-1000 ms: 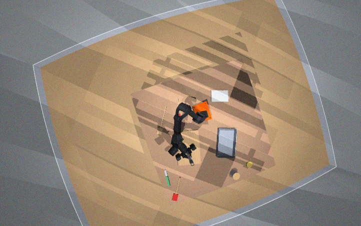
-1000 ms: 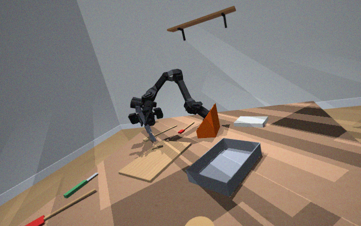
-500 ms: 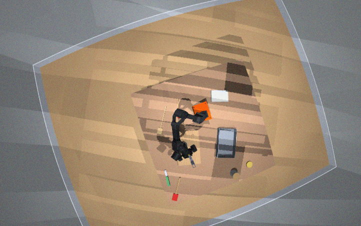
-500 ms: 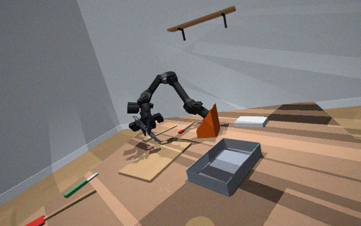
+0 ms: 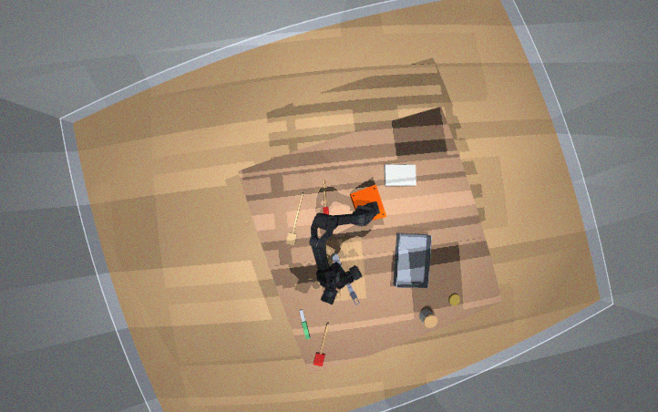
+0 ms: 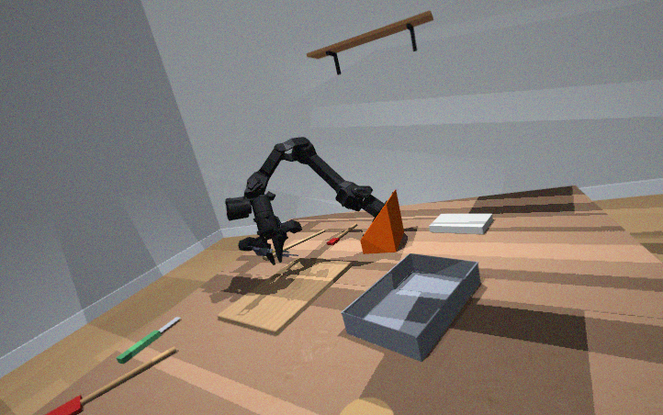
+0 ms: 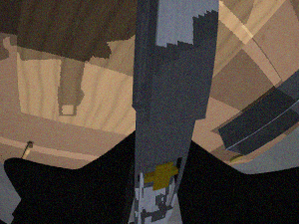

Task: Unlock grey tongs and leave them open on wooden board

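Right now the wooden board is 30 mm behind my gripper tip, 10 mm to the right of it and 100 mm below it. From my gripper tip the other things lie so: grey roasting tin 30 mm ahead, 390 mm to the left, 80 mm below; white block 460 mm behind, 460 mm to the left, 100 mm below.
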